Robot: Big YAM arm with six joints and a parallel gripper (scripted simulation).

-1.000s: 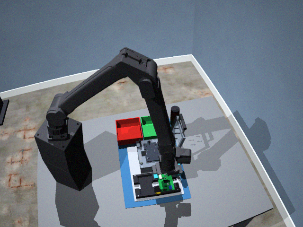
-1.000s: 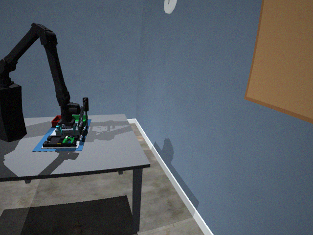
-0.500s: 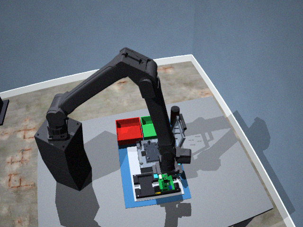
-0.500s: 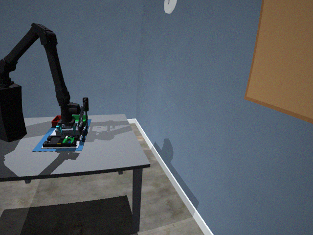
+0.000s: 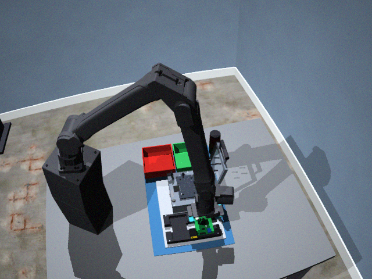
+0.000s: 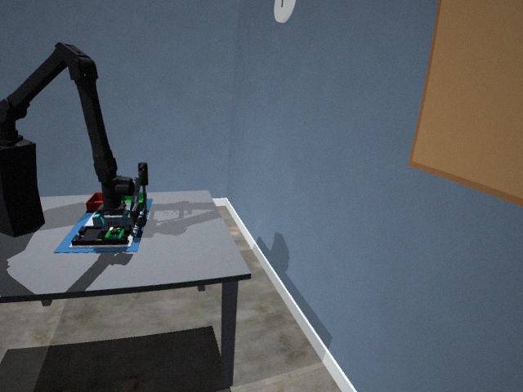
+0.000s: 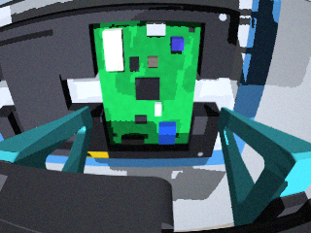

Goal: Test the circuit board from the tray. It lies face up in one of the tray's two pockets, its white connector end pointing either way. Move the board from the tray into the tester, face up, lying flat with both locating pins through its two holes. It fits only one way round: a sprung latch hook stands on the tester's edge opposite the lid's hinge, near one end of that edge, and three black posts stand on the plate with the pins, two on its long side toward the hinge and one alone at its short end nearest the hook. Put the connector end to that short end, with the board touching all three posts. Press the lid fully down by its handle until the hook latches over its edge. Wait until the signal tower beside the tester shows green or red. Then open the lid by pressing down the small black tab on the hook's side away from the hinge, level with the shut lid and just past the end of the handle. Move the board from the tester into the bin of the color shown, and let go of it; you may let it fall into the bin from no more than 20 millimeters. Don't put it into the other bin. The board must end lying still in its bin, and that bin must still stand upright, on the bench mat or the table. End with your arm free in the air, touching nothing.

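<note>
Now: hand 30 mm above the green circuit board. The rest, counted from my hand: black latch hook: 90 mm behind, 240 mm to the left, 30 mm above; then clear lid: 90 mm ahead, 170 mm to the left, 130 mm above; then green bin: 20 mm ahead, 370 mm to the left, 40 mm below.
</note>
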